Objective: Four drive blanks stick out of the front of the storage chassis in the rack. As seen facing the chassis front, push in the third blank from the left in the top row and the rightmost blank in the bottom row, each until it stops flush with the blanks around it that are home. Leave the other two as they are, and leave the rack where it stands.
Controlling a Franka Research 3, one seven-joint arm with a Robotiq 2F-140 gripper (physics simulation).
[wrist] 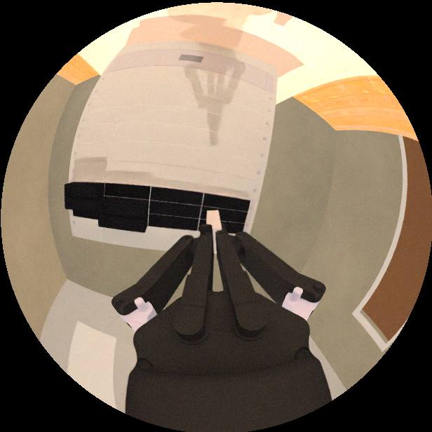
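The storage chassis (175, 208) shows as a black band of blanks low on the front of the pale rack (175, 110), split by thin light lines. At its left end in the view, a dark blank (82, 194) stands out past the rack's edge. Another blank (123, 215) stands out in the lower part, left of the middle. Blanks in the right half look level with each other; small differences in depth cannot be told. My gripper (212, 219) is shut and empty, its pale tip over the right-hand column of the band. The tip hides part of that column; contact cannot be told.
Grey-green wall surfaces (305, 165) lie on both sides of the rack. Orange wood strips (360, 102) (79, 69) show at upper right and upper left. A brown panel with a pale border (407, 250) is at the far right. The arm's shadow falls on the rack.
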